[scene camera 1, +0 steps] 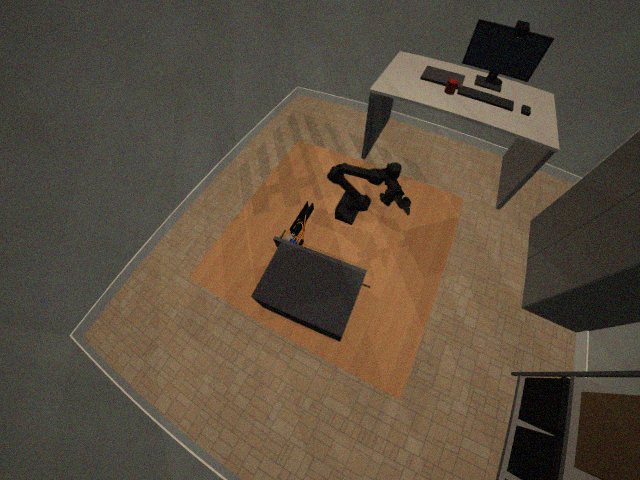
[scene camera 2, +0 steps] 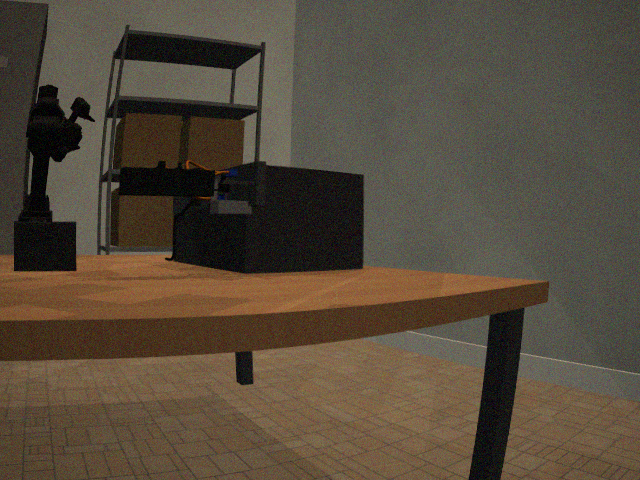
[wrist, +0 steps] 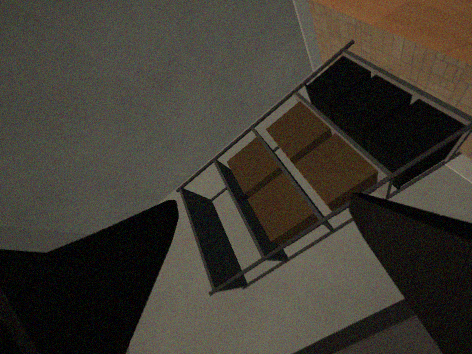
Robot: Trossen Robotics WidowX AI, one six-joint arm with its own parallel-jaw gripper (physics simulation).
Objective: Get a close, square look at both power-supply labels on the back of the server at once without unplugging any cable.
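Pixels of known places: gripper, between the fingertips: (scene camera 1: 405, 211) (scene camera 2: 86, 134) (wrist: 261, 204); arm's base, origin of its link: (scene camera 1: 351, 205) (scene camera 2: 36, 245).
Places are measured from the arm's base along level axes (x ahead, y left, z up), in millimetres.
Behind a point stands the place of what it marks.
The server (scene camera 1: 310, 289) @[x 605, y 153, z 173 mm] (scene camera 2: 310, 222) @[x 637, y -81, z 55 mm], a dark box, sits on the wooden table (scene camera 1: 392, 356) @[x 608, y 633, z -52 mm] (scene camera 2: 439, 297) @[x 613, y -572, z -53 mm]. A black folding arm (scene camera 1: 308, 209) @[x 254, y -125, z 158 mm] (scene camera 2: 165, 181) @[x 300, y -152, z 129 mm] with orange cables (scene camera 1: 303, 223) @[x 326, y -108, z 125 mm] (scene camera 2: 195, 164) @[x 376, y -68, z 175 mm] stands out from one end of its cabled back face. Neither power-supply label can be made out in any view; the back is mostly hidden or too dark. My gripper (scene camera 1: 407, 207) @[x 95, y 326, z 317 mm] (scene camera 2: 87, 114) (wrist: 261, 204) @[x 95, y 326, z 317 mm] is open and empty, raised above the table on the far side of the arm's base from the black folding arm. The server does not show in the wrist view.
A shelf rack (scene camera 1: 594, 373) (scene camera 2: 191, 50) (wrist: 212, 240) holds brown boxes (scene camera 2: 150, 140) (wrist: 300, 130) beyond the table. A white desk (scene camera 1: 395, 82) with a monitor (scene camera 1: 506, 49) and a red mug (scene camera 1: 451, 86) stands behind the arm. A tall grey cabinet (scene camera 1: 578, 248) stands at the right.
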